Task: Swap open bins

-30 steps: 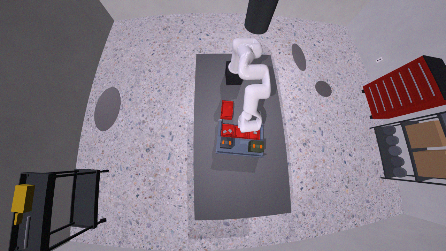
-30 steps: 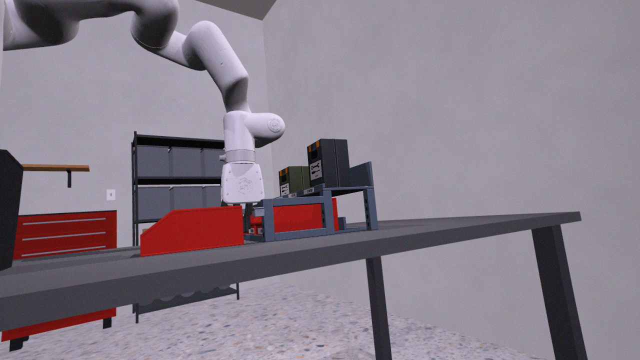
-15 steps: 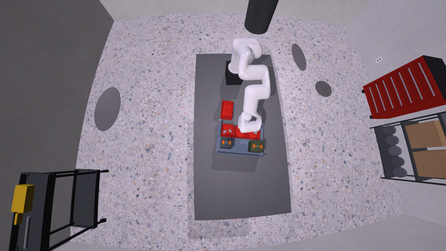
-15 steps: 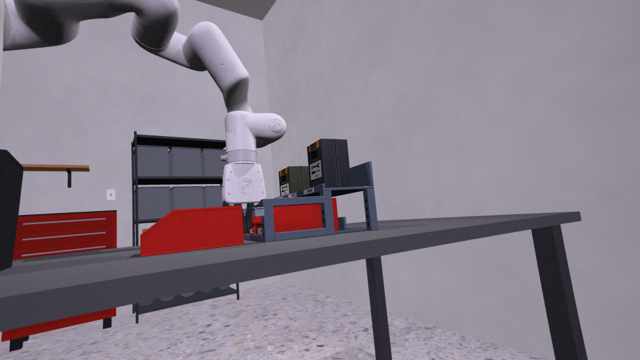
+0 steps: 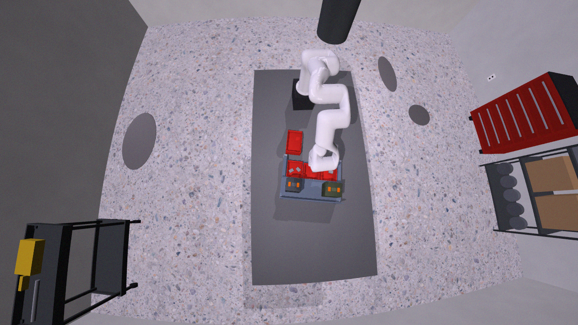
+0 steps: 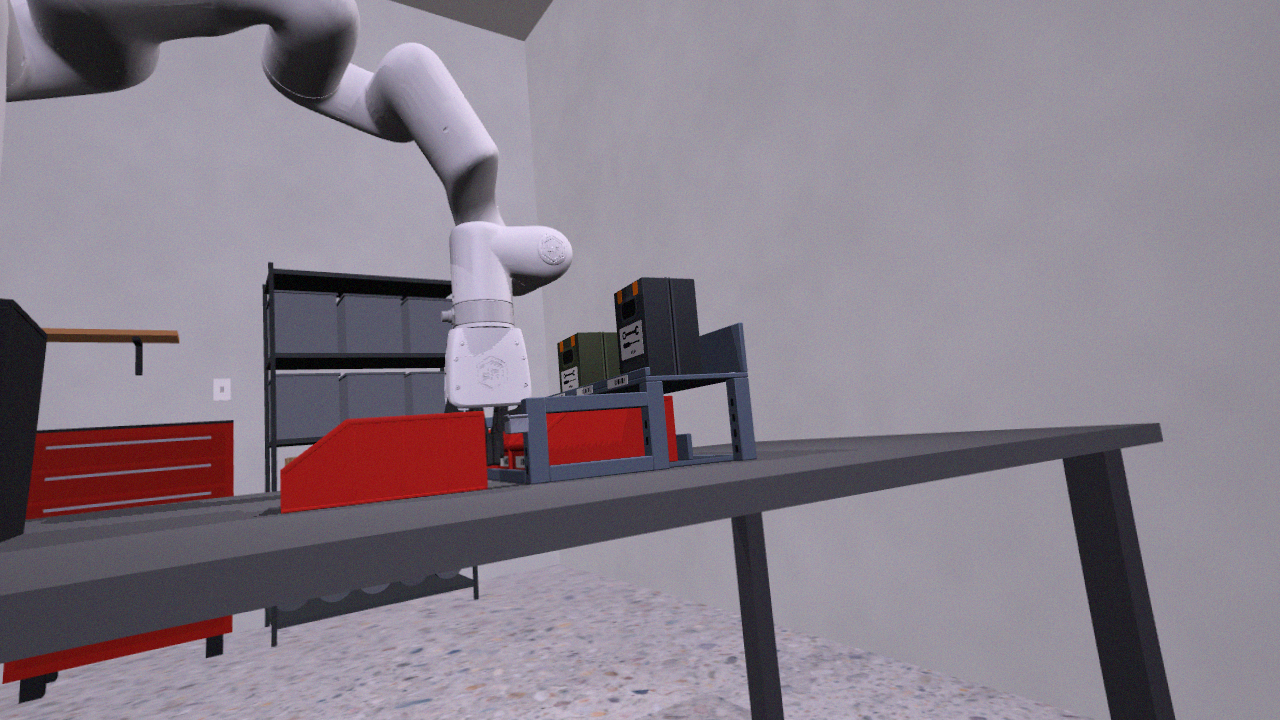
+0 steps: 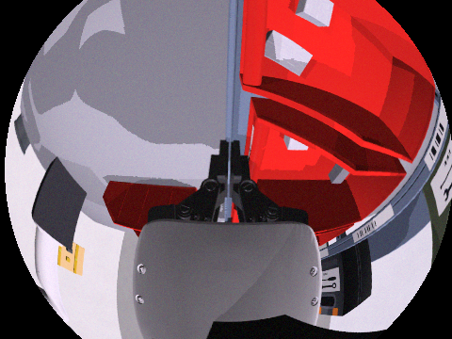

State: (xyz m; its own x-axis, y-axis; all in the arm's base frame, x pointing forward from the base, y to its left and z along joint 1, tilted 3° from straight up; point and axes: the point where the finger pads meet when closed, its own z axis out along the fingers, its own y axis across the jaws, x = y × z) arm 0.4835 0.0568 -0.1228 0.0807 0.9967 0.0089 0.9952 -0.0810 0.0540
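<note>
My gripper is now 3 cm above the shelf lip. Round my hand: dark grey box 18 cm ahead, 13 cm to the right, 13 cm above; then green box 20 cm ahead, 11 cm above, 10 cm to the left.
</note>
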